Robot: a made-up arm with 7 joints. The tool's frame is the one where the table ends. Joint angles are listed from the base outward.
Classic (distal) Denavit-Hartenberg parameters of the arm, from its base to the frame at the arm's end. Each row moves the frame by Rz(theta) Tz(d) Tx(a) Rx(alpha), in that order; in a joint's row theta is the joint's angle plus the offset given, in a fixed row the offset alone. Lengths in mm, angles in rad.
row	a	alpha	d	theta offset
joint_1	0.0	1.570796	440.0	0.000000
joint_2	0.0	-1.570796	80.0	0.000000
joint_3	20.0	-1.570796	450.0	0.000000
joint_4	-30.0	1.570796	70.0	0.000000
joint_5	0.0	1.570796	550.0	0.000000
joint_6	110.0	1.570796	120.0	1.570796
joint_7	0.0	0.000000	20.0	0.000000
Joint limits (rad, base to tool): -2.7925..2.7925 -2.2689..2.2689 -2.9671..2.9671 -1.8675..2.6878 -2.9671..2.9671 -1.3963..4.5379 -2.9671..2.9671
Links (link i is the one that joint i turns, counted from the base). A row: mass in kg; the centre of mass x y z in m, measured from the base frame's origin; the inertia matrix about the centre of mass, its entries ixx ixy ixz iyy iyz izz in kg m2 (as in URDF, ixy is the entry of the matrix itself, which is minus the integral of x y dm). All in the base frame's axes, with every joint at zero. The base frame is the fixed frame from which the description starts. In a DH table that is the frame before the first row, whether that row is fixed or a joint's. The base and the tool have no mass.
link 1: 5.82; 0.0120 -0.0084 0.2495; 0.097 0 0 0.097 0 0.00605
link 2: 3.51; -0.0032 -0.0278 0.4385; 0.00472 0 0 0.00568 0 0.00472
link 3: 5.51; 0.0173 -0.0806 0.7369; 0.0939 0 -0.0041 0.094 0 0.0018
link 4: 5.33; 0.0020 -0.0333 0.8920; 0.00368 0.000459 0 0.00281 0 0.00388
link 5: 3.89; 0.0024 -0.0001 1.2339; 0.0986 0 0 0.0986 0 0.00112
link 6: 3.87; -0.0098 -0.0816 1.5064; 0.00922 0 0 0.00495 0.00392 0.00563
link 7: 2.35; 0.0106 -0.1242 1.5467; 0.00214 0 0 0.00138 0 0.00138
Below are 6 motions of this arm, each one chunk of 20 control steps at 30 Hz.
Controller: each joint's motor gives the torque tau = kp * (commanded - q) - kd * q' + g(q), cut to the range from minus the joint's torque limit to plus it. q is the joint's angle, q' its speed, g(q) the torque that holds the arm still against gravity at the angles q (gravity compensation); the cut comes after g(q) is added. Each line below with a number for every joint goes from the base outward.
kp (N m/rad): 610 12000 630 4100 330 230 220
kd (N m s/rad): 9.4 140 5 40 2.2 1.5 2.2
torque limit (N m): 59 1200 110 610 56 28 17
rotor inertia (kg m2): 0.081 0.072 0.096 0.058 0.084 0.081 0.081
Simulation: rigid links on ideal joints. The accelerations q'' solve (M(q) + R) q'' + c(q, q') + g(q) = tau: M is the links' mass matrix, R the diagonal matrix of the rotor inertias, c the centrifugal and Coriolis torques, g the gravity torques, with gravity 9.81 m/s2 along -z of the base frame. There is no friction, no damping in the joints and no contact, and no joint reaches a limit. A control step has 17 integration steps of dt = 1/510 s. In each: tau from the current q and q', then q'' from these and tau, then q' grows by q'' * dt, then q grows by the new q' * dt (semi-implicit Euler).
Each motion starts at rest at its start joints. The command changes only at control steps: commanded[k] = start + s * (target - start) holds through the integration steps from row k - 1 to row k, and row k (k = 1, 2, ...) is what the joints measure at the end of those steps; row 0 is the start. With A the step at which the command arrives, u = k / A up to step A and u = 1 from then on. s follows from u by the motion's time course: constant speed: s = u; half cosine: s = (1 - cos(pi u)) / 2; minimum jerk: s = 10 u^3 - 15 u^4 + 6 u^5; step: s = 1 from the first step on.
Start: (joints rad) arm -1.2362 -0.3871 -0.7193 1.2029 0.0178 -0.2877 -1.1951
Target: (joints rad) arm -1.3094 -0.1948 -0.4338 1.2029 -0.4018 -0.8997 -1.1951
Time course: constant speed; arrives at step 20
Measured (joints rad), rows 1 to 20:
1: -1.2428 -0.3788 -0.7026 1.2061 -0.0042 -0.3193 -1.1951
2: -1.2507 -0.3672 -0.6820 1.2052 -0.0280 -0.3737 -1.1951
3: -1.2516 -0.3568 -0.6724 1.2038 -0.0463 -0.4017 -1.1951
4: -1.2535 -0.3473 -0.6614 1.2022 -0.0728 -0.4149 -1.1951
5: -1.2568 -0.3372 -0.6471 1.2008 -0.0996 -0.4413 -1.1951
6: -1.2598 -0.3270 -0.6326 1.2004 -0.1185 -0.4793 -1.1951
7: -1.2635 -0.3178 -0.6170 1.2017 -0.1355 -0.5145 -1.1951
8: -1.2678 -0.3091 -0.6007 1.2034 -0.1543 -0.5445 -1.1951
9: -1.2711 -0.3000 -0.5854 1.2041 -0.1741 -0.5749 -1.1951
10: -1.2735 -0.2902 -0.5710 1.2036 -0.1958 -0.6063 -1.1951
11: -1.2757 -0.2800 -0.5567 1.2025 -0.2191 -0.6355 -1.1951
12: -1.2782 -0.2701 -0.5424 1.2016 -0.2420 -0.6633 -1.1951
13: -1.2813 -0.2604 -0.5279 1.2014 -0.2632 -0.6932 -1.1951
14: -1.2849 -0.2510 -0.5131 1.2019 -0.2829 -0.7256 -1.1951
15: -1.2889 -0.2417 -0.4985 1.2027 -0.3021 -0.7580 -1.1951
16: -1.2930 -0.2323 -0.4842 1.2031 -0.3222 -0.7889 -1.1951
17: -1.2970 -0.2227 -0.4704 1.2030 -0.3436 -0.8187 -1.1951
18: -1.3011 -0.2128 -0.4567 1.2025 -0.3659 -0.8485 -1.1951
19: -1.3054 -0.2030 -0.4430 1.2020 -0.3879 -0.8789 -1.1951
20: -1.3098 -0.1933 -0.4293 1.2019 -0.4091 -0.9096 -1.1951

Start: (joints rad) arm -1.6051 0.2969 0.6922 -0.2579 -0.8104 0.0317 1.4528
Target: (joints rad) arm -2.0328 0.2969 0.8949 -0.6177 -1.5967 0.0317 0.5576
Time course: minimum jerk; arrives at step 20
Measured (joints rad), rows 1 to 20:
1: -1.6054 0.2968 0.6926 -0.2582 -0.8112 0.0313 1.4518
2: -1.6076 0.2963 0.6954 -0.2603 -0.8166 0.0291 1.4451
3: -1.6128 0.2954 0.7014 -0.2660 -0.8307 0.0248 1.4273
4: -1.6219 0.2945 0.7109 -0.2768 -0.8561 0.0206 1.3965
5: -1.6360 0.2942 0.7234 -0.2937 -0.8943 0.0187 1.3528
6: -1.6557 0.2945 0.7384 -0.3169 -0.9453 0.0197 1.2968
7: -1.6817 0.2954 0.7551 -0.3453 -1.0072 0.0224 1.2296
8: -1.7138 0.2965 0.7726 -0.3775 -1.0768 0.0256 1.1536
9: -1.7516 0.2975 0.7905 -0.4116 -1.1506 0.0280 1.0718
10: -1.7938 0.2981 0.8079 -0.4460 -1.2257 0.0294 0.9872
11: -1.8387 0.2985 0.8242 -0.4796 -1.2996 0.0303 0.9034
12: -1.8842 0.2987 0.8383 -0.5114 -1.3699 0.0318 0.8236
13: -1.9280 0.2991 0.8496 -0.5405 -1.4344 0.0342 0.7509
14: -1.9684 0.2996 0.8578 -0.5660 -1.4905 0.0370 0.6881
15: -2.0040 0.3001 0.8629 -0.5868 -1.5361 0.0397 0.6370
16: -2.0336 0.3003 0.8655 -0.6021 -1.5700 0.0419 0.5988
17: -2.0563 0.3002 0.8664 -0.6118 -1.5921 0.0435 0.5737
18: -2.0716 0.2999 0.8663 -0.6164 -1.6034 0.0445 0.5604
19: -2.0791 0.2994 0.8663 -0.6173 -1.6064 0.0446 0.5563
20: -2.0797 0.2987 0.8680 -0.6163 -1.6048 0.0436 0.5573

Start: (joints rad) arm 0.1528 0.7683 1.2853 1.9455 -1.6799 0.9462 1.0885
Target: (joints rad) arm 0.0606 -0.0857 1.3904 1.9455 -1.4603 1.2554 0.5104
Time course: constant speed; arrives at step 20
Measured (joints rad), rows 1 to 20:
1: 0.1498 0.7213 1.3135 1.9441 -1.6656 0.9604 1.0613
2: 0.1519 0.6782 1.3282 1.9471 -1.6619 0.9907 1.0214
3: 0.1564 0.6360 1.3342 1.9484 -1.6588 1.0122 0.9930
4: 0.1597 0.5931 1.3371 1.9464 -1.6417 1.0216 0.9683
5: 0.1604 0.5503 1.3358 1.9432 -1.6213 1.0326 0.9388
6: 0.1569 0.5073 1.3318 1.9417 -1.6082 1.0502 0.9084
7: 0.1467 0.4643 1.3295 1.9424 -1.5988 1.0670 0.8798
8: 0.1293 0.4216 1.3313 1.9441 -1.5887 1.0781 0.8514
9: 0.1099 0.3790 1.3337 1.9459 -1.5789 1.0872 0.8223
10: 0.0951 0.3363 1.3321 1.9472 -1.5685 1.0997 0.7932
11: 0.0869 0.2933 1.3272 1.9468 -1.5550 1.1161 0.7642
12: 0.0819 0.2503 1.3238 1.9450 -1.5390 1.1328 0.7353
13: 0.0767 0.2075 1.3256 1.9438 -1.5250 1.1480 0.7064
14: 0.0718 0.1651 1.3323 1.9445 -1.5157 1.1624 0.6775
15: 0.0692 0.1227 1.3414 1.9463 -1.5088 1.1775 0.6486
16: 0.0700 0.0803 1.3518 1.9470 -1.5002 1.1943 0.6197
17: 0.0727 0.0378 1.3635 1.9461 -1.4891 1.2124 0.5908
18: 0.0754 -0.0046 1.3765 1.9449 -1.4780 1.2309 0.5620
19: 0.0772 -0.0471 1.3896 1.9445 -1.4688 1.2483 0.5332
20: 0.0776 -0.0897 1.4015 1.9450 -1.4606 1.2645 0.5043

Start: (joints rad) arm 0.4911 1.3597 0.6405 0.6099 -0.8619 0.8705 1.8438
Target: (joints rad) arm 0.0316 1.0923 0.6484 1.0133 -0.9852 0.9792 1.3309
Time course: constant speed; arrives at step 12
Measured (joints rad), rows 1 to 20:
1: 0.5035 1.3468 0.6820 0.6317 -0.8869 0.9073 1.8051
2: 0.5125 1.3252 0.6995 0.6667 -0.9134 0.9471 1.7448
3: 0.5078 1.2997 0.6746 0.7023 -0.9127 0.9400 1.7025
4: 0.4940 1.2706 0.6374 0.7429 -0.8992 0.9055 1.6669
5: 0.4706 1.2410 0.5990 0.7855 -0.8945 0.8874 1.6229
6: 0.4368 1.2143 0.5711 0.8242 -0.9001 0.8944 1.5770
7: 0.3948 1.1920 0.5671 0.8572 -0.9103 0.9088 1.5349
8: 0.3456 1.1733 0.5877 0.8860 -0.9259 0.9253 1.4934
9: 0.2878 1.1561 0.6223 0.9131 -0.9477 0.9496 1.4506
10: 0.2190 1.1386 0.6589 0.9411 -0.9705 0.9772 1.4078
11: 0.1386 1.1194 0.6906 0.9723 -0.9901 0.9957 1.3654
12: 0.0509 1.0975 0.7151 1.0089 -1.0083 1.0000 1.3228
13: -0.0593 1.0901 0.6968 1.0262 -1.0141 0.9741 1.3182
14: -0.1808 1.0907 0.6595 1.0187 -0.9931 0.9527 1.3352
15: -0.2867 1.0906 0.6380 1.0156 -0.9753 0.9608 1.3356
16: -0.3698 1.0889 0.6426 1.0201 -0.9858 0.9701 1.3287
17: -0.4391 1.0892 0.6599 1.0215 -0.9984 0.9683 1.3289
18: -0.4991 1.0919 0.6785 1.0182 -0.9973 0.9724 1.3315
19: -0.5467 1.0943 0.6941 1.0156 -0.9983 0.9847 1.3315
20: -0.5816 1.0951 0.7036 1.0159 -1.0062 0.9913 1.3305

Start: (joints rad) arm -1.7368 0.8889 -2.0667 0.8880 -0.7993 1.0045 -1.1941
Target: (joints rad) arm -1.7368 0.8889 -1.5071 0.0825 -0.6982 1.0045 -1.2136
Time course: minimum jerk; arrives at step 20
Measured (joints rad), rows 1 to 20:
1: -1.7364 0.8890 -2.0668 0.8871 -0.7989 1.0041 -1.1941
2: -1.7340 0.8897 -2.0671 0.8813 -0.7962 1.0018 -1.1942
3: -1.7289 0.8909 -2.0651 0.8671 -0.7901 0.9967 -1.1946
4: -1.7218 0.8924 -2.0560 0.8424 -0.7819 0.9904 -1.1953
5: -1.7136 0.8934 -2.0348 0.8055 -0.7740 0.9854 -1.1962
6: -1.7046 0.8933 -1.9977 0.7562 -0.7681 0.9841 -1.1974
7: -1.6948 0.8915 -1.9437 0.6955 -0.7655 0.9873 -1.1989
8: -1.6838 0.8880 -1.8769 0.6260 -0.7666 0.9948 -1.2004
9: -1.6719 0.8834 -1.8057 0.5511 -0.7696 1.0048 -1.2021
10: -1.6616 0.8792 -1.7424 0.4748 -0.7705 1.0137 -1.2037
11: -1.6569 0.8779 -1.6957 0.4005 -0.7632 1.0162 -1.2054
12: -1.6610 0.8810 -1.6630 0.3305 -0.7443 1.0095 -1.2072
13: -1.6750 0.8869 -1.6315 0.2662 -0.7188 0.9972 -1.2092
14: -1.6980 0.8913 -1.5935 0.2084 -0.6993 0.9895 -1.2108
15: -1.7288 0.8918 -1.5562 0.1589 -0.6948 0.9937 -1.2120
16: -1.7660 0.8900 -1.5295 0.1200 -0.7016 1.0062 -1.2128
17: -1.8065 0.8885 -1.5135 0.0928 -0.7080 1.0165 -1.2136
18: -1.8464 0.8887 -1.5039 0.0777 -0.7070 1.0192 -1.2140
19: -1.8836 0.8898 -1.5006 0.0739 -0.7006 1.0143 -1.2141
20: -1.9128 0.8907 -1.4997 0.0739 -0.6979 1.0080 -1.2140

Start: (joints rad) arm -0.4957 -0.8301 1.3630 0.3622 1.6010 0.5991 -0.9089
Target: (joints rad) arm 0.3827 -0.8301 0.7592 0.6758 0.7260 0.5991 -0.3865
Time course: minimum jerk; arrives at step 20
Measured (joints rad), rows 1 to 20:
1: -0.4958 -0.8300 1.3627 0.3625 1.6000 0.5988 -0.9083
2: -0.4959 -0.8295 1.3605 0.3642 1.5933 0.5970 -0.9044
3: -0.4949 -0.8285 1.3534 0.3685 1.5756 0.5942 -0.8938
4: -0.4908 -0.8275 1.3376 0.3763 1.5443 0.5923 -0.8757
5: -0.4801 -0.8269 1.3097 0.3884 1.4981 0.5934 -0.8501
6: -0.4610 -0.8271 1.2686 0.4065 1.4384 0.5971 -0.8173
7: -0.4320 -0.8281 1.2155 0.4307 1.3683 0.6021 -0.7781
8: -0.3920 -0.8299 1.1531 0.4585 1.2908 0.6075 -0.7339
9: -0.3409 -0.8318 1.0853 0.4884 1.2075 0.6123 -0.6862
10: -0.2799 -0.8335 1.0169 0.5194 1.1235 0.6157 -0.6370
11: -0.2099 -0.8348 0.9521 0.5501 1.0429 0.6164 -0.5882
12: -0.1317 -0.8356 0.8934 0.5789 0.9673 0.6149 -0.5417
13: -0.0459 -0.8359 0.8419 0.6047 0.8985 0.6131 -0.4994
14: 0.0469 -0.8360 0.7981 0.6269 0.8389 0.6116 -0.4627
15: 0.1463 -0.8360 0.7623 0.6450 0.7908 0.6102 -0.4328
16: 0.2507 -0.8363 0.7367 0.6594 0.7551 0.6078 -0.4105
17: 0.3513 -0.8372 0.7334 0.6731 0.7369 0.5980 -0.3959
18: 0.4431 -0.8373 0.7496 0.6833 0.7403 0.5789 -0.3883
19: 0.5291 -0.8355 0.7698 0.6860 0.7477 0.5658 -0.3859
20: 0.6145 -0.8321 0.7804 0.6813 0.7397 0.5743 -0.3862

